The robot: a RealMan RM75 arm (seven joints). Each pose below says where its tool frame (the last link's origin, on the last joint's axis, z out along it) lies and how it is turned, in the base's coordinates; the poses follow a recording.
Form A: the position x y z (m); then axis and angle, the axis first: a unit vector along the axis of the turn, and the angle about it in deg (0 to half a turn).
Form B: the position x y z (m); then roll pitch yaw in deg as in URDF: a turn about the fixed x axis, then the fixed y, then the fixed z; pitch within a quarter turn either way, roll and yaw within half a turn. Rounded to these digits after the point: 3 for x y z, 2 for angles.
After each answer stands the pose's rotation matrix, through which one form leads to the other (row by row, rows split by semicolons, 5 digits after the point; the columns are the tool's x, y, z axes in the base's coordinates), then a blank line. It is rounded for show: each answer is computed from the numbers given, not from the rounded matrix.
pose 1, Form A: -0.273 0.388 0.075 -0.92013 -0.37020 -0.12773 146.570
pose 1, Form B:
-0.273 0.388 0.075 -152.43 -24.81 37.66
0.71865 0.69528 0.01166; 0.55454 -0.58314 0.59366; 0.41956 -0.42017 -0.80463

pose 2, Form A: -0.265 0.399 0.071 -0.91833 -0.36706 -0.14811 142.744
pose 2, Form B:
-0.265 0.399 0.071 -148.79 -27.81 35.66
0.71863 0.69504 0.02206; 0.51572 -0.55397 0.65357; 0.46648 -0.45830 -0.75654

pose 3, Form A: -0.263 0.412 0.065 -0.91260 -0.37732 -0.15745 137.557
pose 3, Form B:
-0.263 0.412 0.065 -143.58 -30.29 34.75
0.70948 0.70471 -0.00491; 0.49219 -0.49052 0.71912; 0.50436 -0.51262 -0.69486

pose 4, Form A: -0.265 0.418 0.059 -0.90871 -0.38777 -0.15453 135.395
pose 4, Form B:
-0.265 0.418 0.059 -141.41 -30.84 35.19
0.70170 0.71176 -0.03190; 0.49473 -0.45454 0.74069; 0.51270 -0.53553 -0.67108

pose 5, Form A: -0.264 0.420 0.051 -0.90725 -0.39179 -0.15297 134.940
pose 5, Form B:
-0.264 0.420 0.051 -140.99 -30.94 35.51
0.69815 0.71481 -0.04051; 0.49825 -0.44444 0.74446; 0.51414 -0.53993 -0.66644

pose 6, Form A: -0.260 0.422 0.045 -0.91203 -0.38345 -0.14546 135.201
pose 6, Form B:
-0.260 0.422 0.045 -140.90 -29.80 34.81
0.71246 0.70037 -0.04339; 0.49538 -0.45821 0.73799; 0.49699 -0.54728 -0.67341

